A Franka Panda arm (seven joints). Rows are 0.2 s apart.
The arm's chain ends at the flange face. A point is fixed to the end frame.
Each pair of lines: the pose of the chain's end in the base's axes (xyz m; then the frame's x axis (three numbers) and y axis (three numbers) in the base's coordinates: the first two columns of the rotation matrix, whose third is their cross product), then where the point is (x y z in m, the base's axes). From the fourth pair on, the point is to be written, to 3 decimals.
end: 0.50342, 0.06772, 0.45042, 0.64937, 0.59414, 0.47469, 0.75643, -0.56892, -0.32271
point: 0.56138 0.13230 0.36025
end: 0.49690, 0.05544, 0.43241, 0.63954, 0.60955, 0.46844, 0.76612, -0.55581, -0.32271
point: 0.55319 0.12062 0.34162
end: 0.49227, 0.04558, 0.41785, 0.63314, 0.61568, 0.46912, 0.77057, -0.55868, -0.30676
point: 0.54961 0.10976 0.32700
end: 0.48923, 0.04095, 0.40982, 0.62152, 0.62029, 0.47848, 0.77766, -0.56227, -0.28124
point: 0.549 0.104 0.320
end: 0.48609, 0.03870, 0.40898, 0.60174, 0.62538, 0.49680, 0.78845, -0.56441, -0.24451
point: 0.549 0.101 0.321
